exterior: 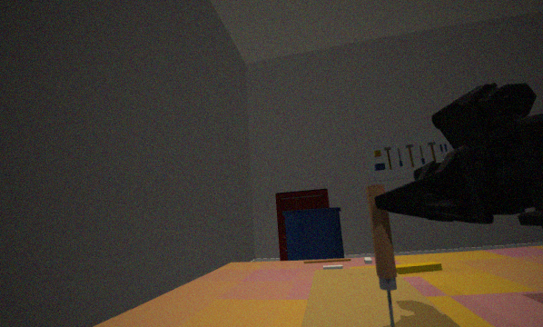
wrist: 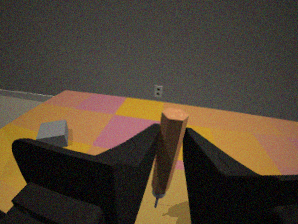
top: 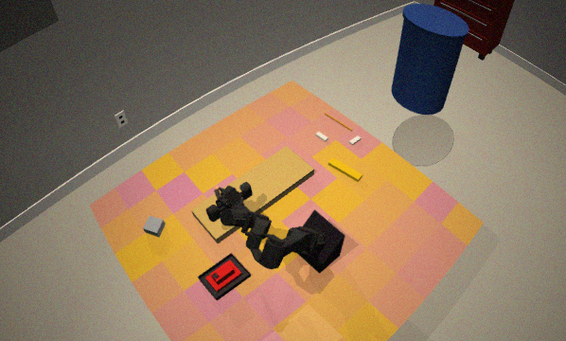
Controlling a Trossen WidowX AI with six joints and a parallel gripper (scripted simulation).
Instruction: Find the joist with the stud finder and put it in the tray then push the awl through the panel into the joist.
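Now: the awl 60 mm below my gripper tip. Also, from my gripper tip: grey block: 120 mm ahead, 280 mm to the left, 160 mm below; then dark tray: 240 mm behind, 150 mm to the left, 170 mm below; then red stud finder: 240 mm behind, 170 mm to the left, 130 mm below.
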